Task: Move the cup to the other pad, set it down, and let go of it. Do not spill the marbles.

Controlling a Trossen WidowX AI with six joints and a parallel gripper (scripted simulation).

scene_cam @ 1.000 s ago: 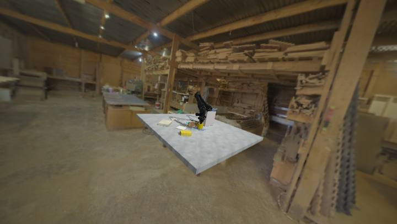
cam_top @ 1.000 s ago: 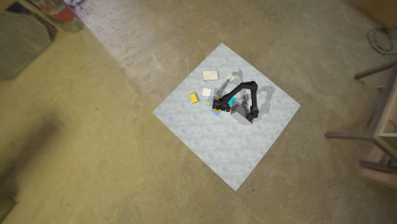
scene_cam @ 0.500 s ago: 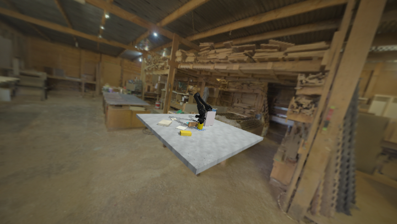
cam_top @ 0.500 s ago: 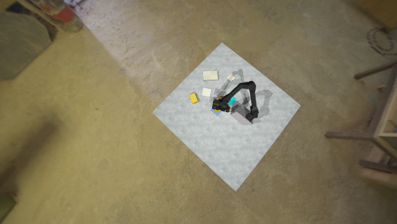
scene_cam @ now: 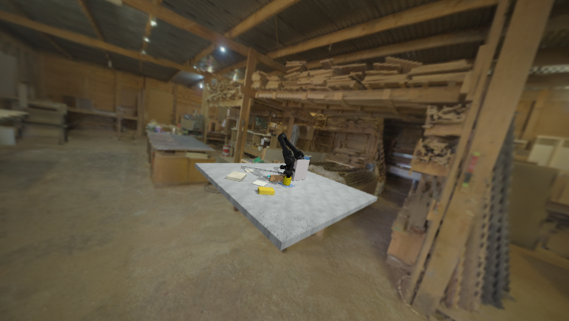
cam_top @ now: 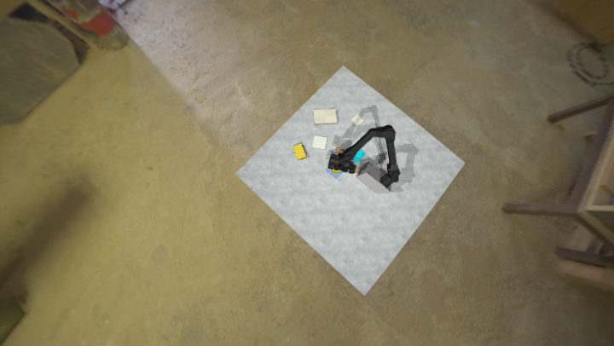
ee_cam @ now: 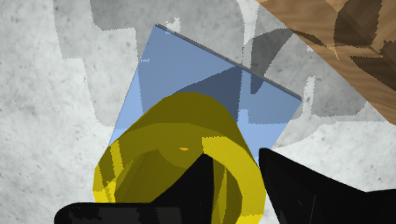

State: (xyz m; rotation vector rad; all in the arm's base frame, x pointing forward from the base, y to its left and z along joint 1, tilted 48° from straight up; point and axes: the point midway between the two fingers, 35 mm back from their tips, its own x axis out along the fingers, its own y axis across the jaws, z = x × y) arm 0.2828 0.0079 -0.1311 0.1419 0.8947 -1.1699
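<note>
Now: the blue pad 20 mm ahead of my gripper tip, 10 mm to the left of it and 40 mm below it. The rest, counted from my gripper tip: yellow cup (20 mm ahead, 10 mm to the left); then cyan pad (10 mm behind, 190 mm to the right, 40 mm below); then wooden bar (10 mm ahead, 90 mm to the right, 20 mm below).
</note>
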